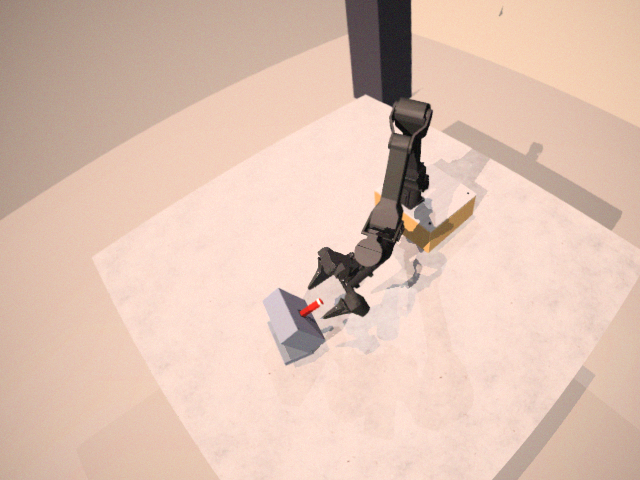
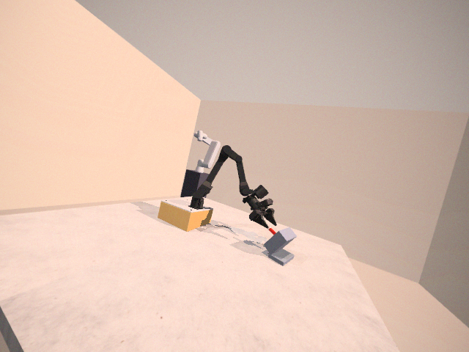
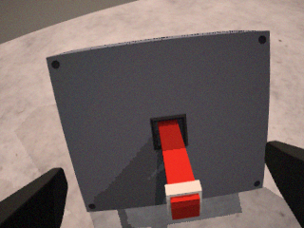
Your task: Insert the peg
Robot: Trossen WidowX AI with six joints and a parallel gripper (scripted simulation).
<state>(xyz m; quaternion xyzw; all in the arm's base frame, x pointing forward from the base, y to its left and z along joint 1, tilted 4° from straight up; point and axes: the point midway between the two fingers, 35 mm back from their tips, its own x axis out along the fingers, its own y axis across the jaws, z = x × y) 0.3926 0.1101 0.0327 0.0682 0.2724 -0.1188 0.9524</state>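
The red peg lies 20 mm below my gripper tip and 10 mm to the right of it. Also, from my gripper tip: grey sloped panel (60 mm ahead, 40 mm below, 20 mm to the right).
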